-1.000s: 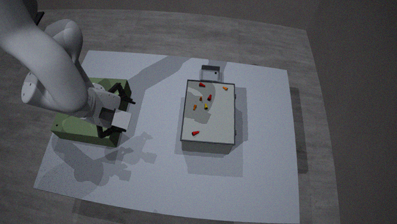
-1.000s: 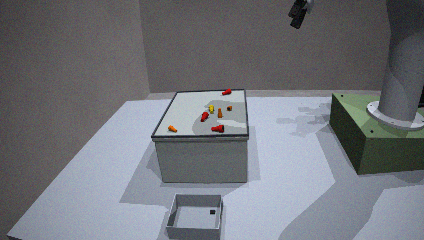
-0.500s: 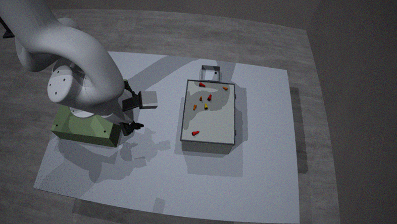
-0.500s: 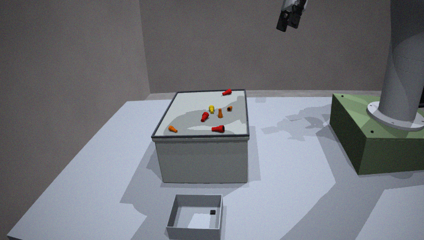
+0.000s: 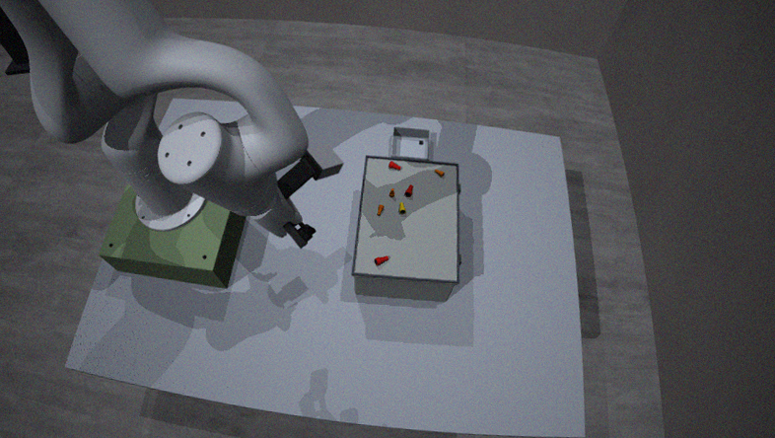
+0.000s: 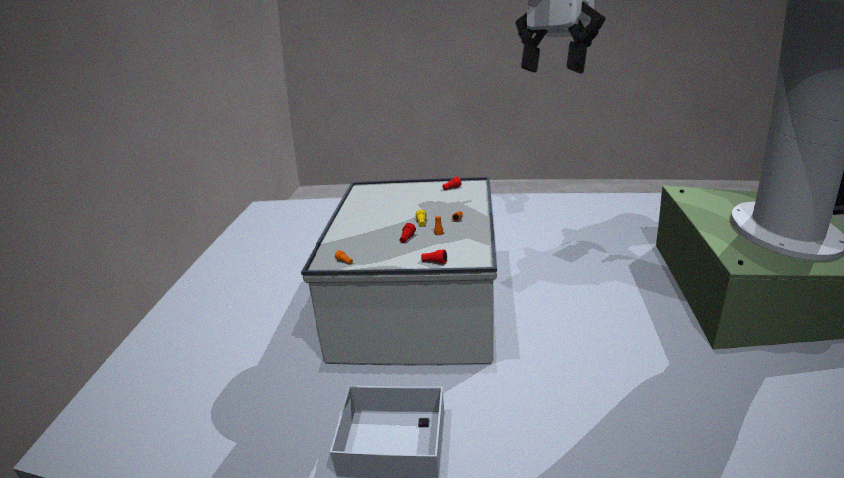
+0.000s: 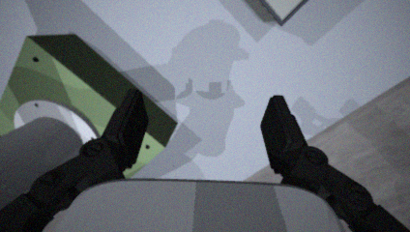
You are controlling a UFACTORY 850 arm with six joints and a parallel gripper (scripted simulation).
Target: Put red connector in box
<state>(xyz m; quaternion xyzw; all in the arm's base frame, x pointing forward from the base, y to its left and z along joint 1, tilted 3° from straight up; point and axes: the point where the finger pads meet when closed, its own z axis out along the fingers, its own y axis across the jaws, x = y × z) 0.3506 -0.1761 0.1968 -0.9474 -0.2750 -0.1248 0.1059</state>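
My gripper is now 210 mm short of the yellow connector, 110 mm to the right of it and 180 mm above it. The rest, counted from my hand: tool case 220 mm ahead, 100 mm to the left, 220 mm below.
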